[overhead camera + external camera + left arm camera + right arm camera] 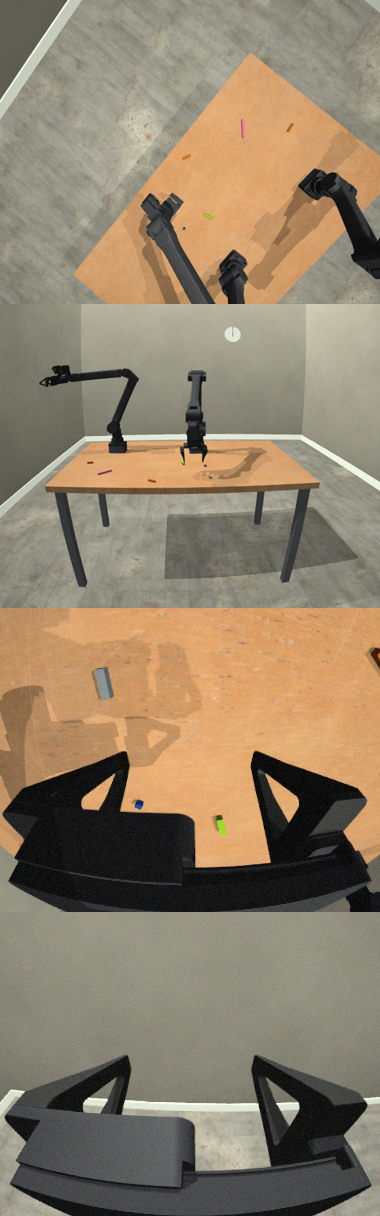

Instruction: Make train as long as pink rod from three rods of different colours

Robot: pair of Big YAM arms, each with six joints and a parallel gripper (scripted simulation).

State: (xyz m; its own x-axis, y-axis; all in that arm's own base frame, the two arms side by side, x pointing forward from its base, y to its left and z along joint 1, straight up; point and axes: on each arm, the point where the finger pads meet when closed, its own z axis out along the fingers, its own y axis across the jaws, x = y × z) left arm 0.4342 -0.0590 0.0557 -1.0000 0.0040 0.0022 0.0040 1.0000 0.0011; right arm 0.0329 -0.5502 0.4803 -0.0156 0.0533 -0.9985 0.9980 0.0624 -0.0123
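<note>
My left gripper is now 140 mm past the blue rod, 70 mm to the right of it and 70 mm above it. Round my left hand: pink rod (10 mm behind, 500 mm to the right, 70 mm below); then lime rod (190 mm behind, 60 mm to the right, 70 mm below); then grey rod (40 mm ahead, 90 mm to the left, 70 mm below).
</note>
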